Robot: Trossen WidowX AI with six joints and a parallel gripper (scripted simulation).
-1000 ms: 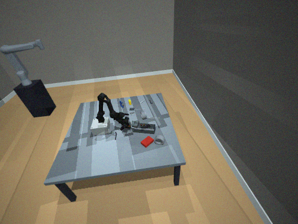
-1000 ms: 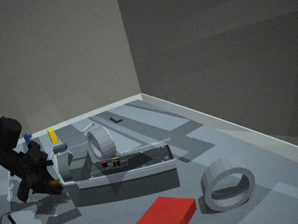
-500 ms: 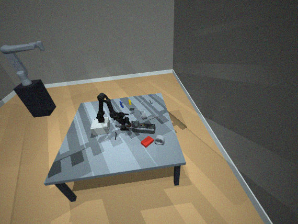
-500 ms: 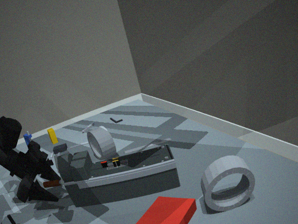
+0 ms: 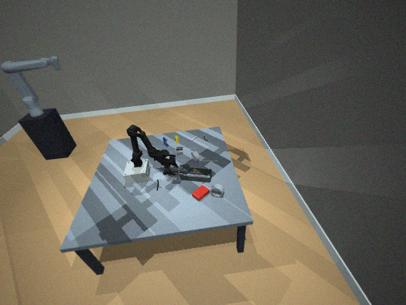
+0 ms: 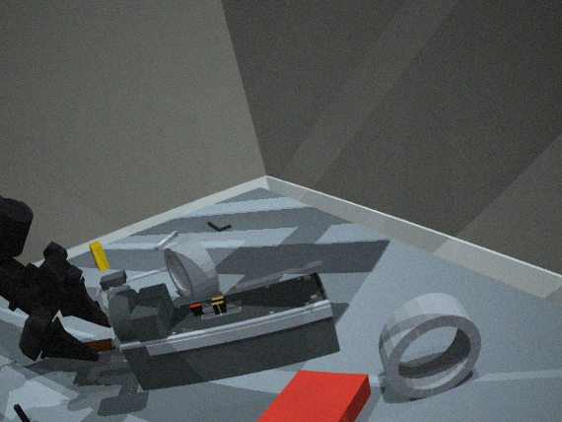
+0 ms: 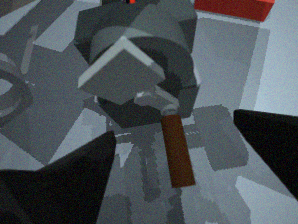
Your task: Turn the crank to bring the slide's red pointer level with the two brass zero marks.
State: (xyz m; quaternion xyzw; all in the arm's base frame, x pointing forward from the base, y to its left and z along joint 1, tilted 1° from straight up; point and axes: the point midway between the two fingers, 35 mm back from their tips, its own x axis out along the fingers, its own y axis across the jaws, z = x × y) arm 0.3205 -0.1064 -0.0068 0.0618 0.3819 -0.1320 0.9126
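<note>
The brown handle lies 2 cm behind my gripper tip and 1 cm below it. Also, from my gripper tip: yellow block 57 cm to the left, 4 cm below, 2 cm behind; then blue clamp 52 cm to the left, 13 cm behind, 2 cm below; then red pointer 14 cm ahead, 2 cm to the right, 1 cm above.
</note>
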